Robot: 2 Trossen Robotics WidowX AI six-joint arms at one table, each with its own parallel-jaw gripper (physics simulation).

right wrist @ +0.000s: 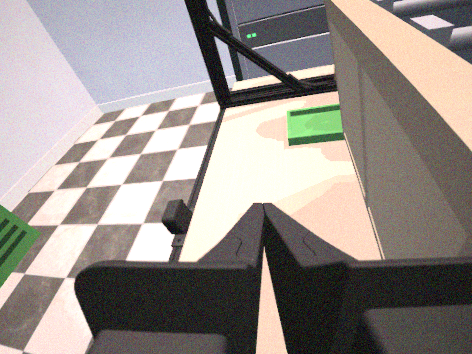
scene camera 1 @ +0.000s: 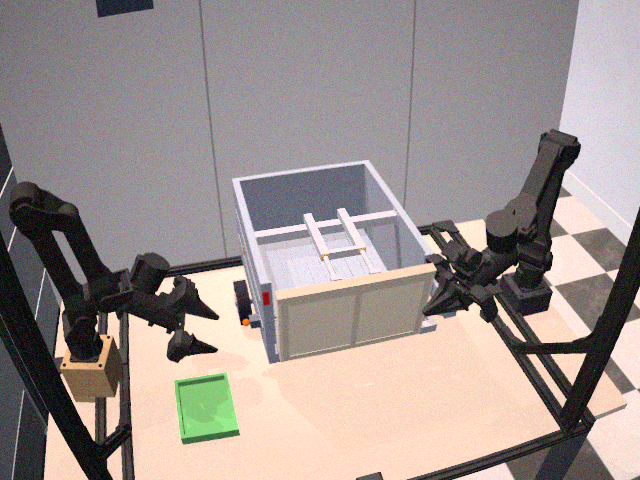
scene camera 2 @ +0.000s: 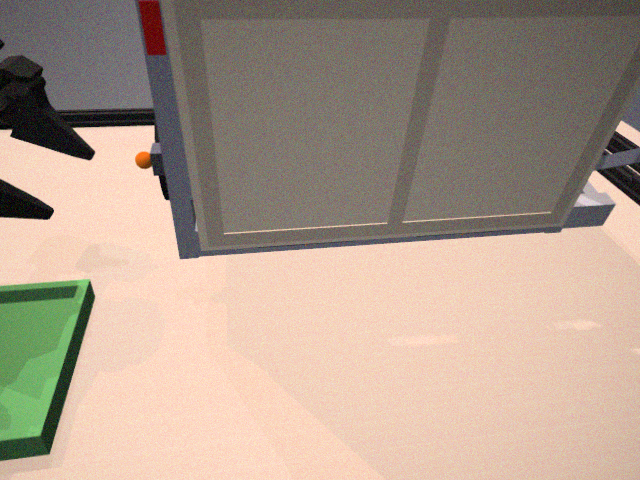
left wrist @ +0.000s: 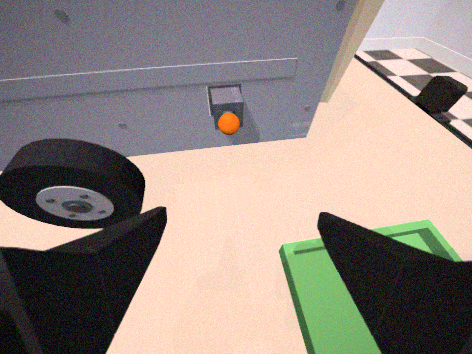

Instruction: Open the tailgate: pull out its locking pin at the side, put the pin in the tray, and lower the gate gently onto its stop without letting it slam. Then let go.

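Places are measured from the left arm's base along level axes (x ahead, y left, z up), in centimetres.
Pixels of known places: left gripper, fingertip midpoint: [scene camera 1: 218, 334] [scene camera 2: 74, 183] [left wrist: 243, 216]; right gripper, fingertip midpoint: [right wrist: 261, 211] [scene camera 1: 423, 314]; left arm's base at its link origin: [scene camera 1: 86, 351]; right arm's base at its link origin: [scene camera 1: 527, 282].
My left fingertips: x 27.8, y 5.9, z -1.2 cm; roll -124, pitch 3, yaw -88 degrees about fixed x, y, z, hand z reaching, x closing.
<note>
Ahead of a thing's pixels: the offset from my left fingertips to its top centre. "pt": to the spot under its first point.
The tailgate [scene camera 1: 320, 320] [scene camera 2: 320, 124] [right wrist: 400, 190] stands upright, closing the grey trailer. The locking pin's orange knob [scene camera 1: 245, 321] [scene camera 2: 143, 159] [left wrist: 229, 123] sticks out from a small bracket low on the trailer's side; its shaft is hidden. My left gripper [scene camera 1: 217, 334] [scene camera 2: 72, 183] [left wrist: 243, 216] is open and empty, a little apart from the knob, on its outer side. The green tray @(dx -3.1, dy -12.6, dz -7.5 cm) [scene camera 1: 210, 437] [scene camera 2: 72, 361] [left wrist: 295, 295] [right wrist: 315, 140] shows no pin in it. My right gripper [scene camera 1: 424, 312] [right wrist: 261, 211] is shut and empty, near the gate's right end in scene camera 1; contact cannot be told.
A black wheel @(pt dx +4.3, dy +10.9, dz -1.0 cm) [scene camera 1: 241, 302] [left wrist: 75, 200] sits on the trailer's side near the bracket @(pt dx +7.1, dy +1.4, dz +3.1 cm) [left wrist: 226, 100]. White bars @(pt dx +20.9, dy +6.7, dz +19.0 cm) [scene camera 1: 316, 235] cross the trailer's inside. Black frame rails and posts edge the table. A wooden block [scene camera 1: 93, 379] carries the left arm's base.
</note>
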